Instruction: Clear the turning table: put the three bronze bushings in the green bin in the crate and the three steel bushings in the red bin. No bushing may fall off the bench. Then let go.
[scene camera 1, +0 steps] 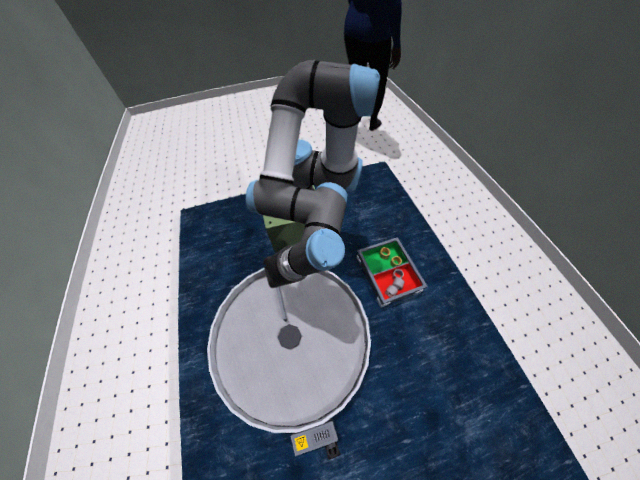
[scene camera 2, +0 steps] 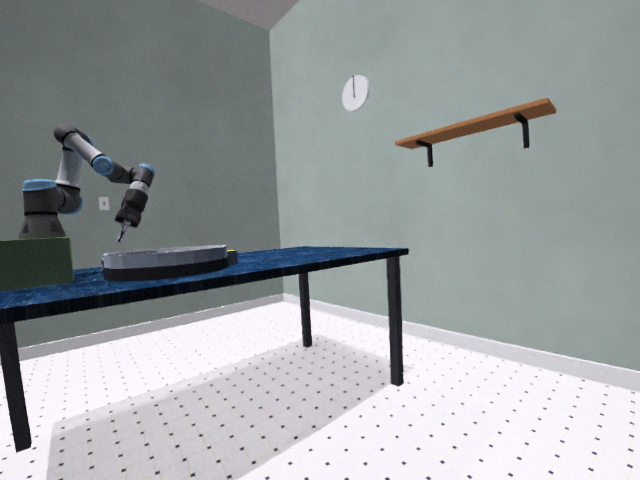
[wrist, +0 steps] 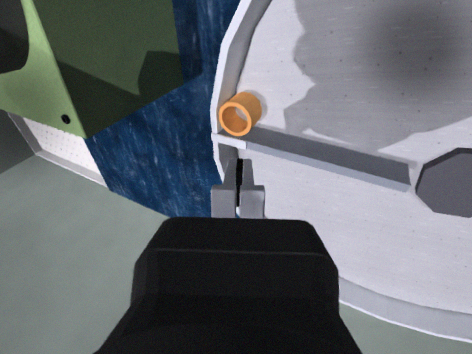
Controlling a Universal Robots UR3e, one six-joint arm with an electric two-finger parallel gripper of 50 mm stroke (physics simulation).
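Seen in the pictures: gripper, between the fingertips: (scene camera 2: 119, 240) (wrist: 239, 173); arm's base, origin of its link: (scene camera 2: 43, 240).
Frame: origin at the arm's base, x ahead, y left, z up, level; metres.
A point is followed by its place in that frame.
One bronze bushing (wrist: 252, 106) {x 0.200, y -0.097, z -0.074 m} lies on its side on the turning table (scene camera 1: 289, 387) {x 0.492, y -0.158, z -0.088 m} (scene camera 2: 175, 256) {x 0.345, y -0.337, z -0.074 m} (wrist: 305, 220) {x 0.269, y -0.234, z -0.088 m}, against the rim and beside the grey bar; the arm hides it in scene camera 1. My gripper (scene camera 2: 119, 239) {x 0.216, y -0.120, z -0.014 m} (wrist: 239, 173) {x 0.216, y -0.120, z -0.014 m} is shut with nothing between its fingers. It hangs above the table's rim, on the other side of the bar from the bushing in the wrist view. Two bronze bushings, one (scene camera 1: 385, 255) {x 0.217, y 0.233, z -0.112 m} behind the other (scene camera 1: 396, 264) {x 0.259, y 0.252, z -0.111 m}, are in the green bin (scene camera 1: 378, 265) {x 0.234, y 0.204, z -0.135 m}. Three steel bushings, one upright (scene camera 1: 398, 276) {x 0.302, y 0.237, z -0.110 m} and two tipped (scene camera 1: 398, 282) {x 0.319, y 0.227, z -0.104 m} (scene camera 1: 392, 290) {x 0.337, y 0.197, z -0.104 m}, are in the red bin (scene camera 1: 412, 279) {x 0.317, y 0.286, z -0.130 m}.
The crate (scene camera 1: 405, 295) {x 0.366, y 0.223, z -0.092 m} stands right of the turning table on the blue bench (scene camera 1: 439, 372) {x 0.582, y 0.232, z -0.141 m} (scene camera 2: 320, 253) {x 1.092, y -0.175, z -0.141 m}. The green base block (scene camera 1: 281, 232) {x 0.075, y -0.075, z -0.034 m} (scene camera 2: 36, 262) {x -0.013, y -0.116, z -0.066 m} (wrist: 120, 55) {x 0.075, y -0.062, z -0.056 m} is beside the table's rim. A grey box with a yellow label (scene camera 1: 314, 439) {x 0.611, y -0.129, z -0.083 m} sits at its front. A person (scene camera 1: 372, 31) stands behind the bench.
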